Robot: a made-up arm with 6 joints.
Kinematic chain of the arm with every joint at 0, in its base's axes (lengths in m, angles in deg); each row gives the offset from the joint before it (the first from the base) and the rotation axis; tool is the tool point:
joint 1: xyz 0 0 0.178 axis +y
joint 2: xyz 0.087 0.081 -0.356 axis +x
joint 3: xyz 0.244 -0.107 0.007 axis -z
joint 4: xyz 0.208 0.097 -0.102 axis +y
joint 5: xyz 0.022 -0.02 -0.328 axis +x
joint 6: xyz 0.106 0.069 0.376 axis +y
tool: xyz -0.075 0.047 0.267
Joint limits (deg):
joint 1: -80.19..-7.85
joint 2: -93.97..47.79
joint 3: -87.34..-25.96
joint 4: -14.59..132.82
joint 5: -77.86..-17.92
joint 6: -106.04..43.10
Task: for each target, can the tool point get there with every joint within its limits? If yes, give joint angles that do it. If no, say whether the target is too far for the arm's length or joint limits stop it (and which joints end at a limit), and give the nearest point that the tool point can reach.
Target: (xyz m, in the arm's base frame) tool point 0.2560 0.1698 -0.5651
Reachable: yes | joints -23.70 -48.75 -65.76 116.35 -37.07 4.63
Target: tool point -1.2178 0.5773 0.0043
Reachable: no: joint limits stop it (at a limit: joint 1, joint 2, joint 3, joint 4) | nearest point -0.3356 0.5503 -0.1358 | short by 0.894 m
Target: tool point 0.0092 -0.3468 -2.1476
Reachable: no: too far | nearest point 0.2070 -0.0920 -0.9483 | short by 1.242 m
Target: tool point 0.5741 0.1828 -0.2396
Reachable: yes | joints -44.13 -74.23 -32.60 73.92 -48.22 -54.45
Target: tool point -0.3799 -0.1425 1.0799
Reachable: no: joint limits stop it (at a limit: joint 1, joint 2, joint 3, joint 4, joint 5, joint 6) | nearest point 0.0162 0.2140 0.7059 | short by 0.651 m
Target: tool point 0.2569 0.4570 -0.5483
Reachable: yes | joints -41.93 -9.97 -78.22 -2.38 -68.48 27.31
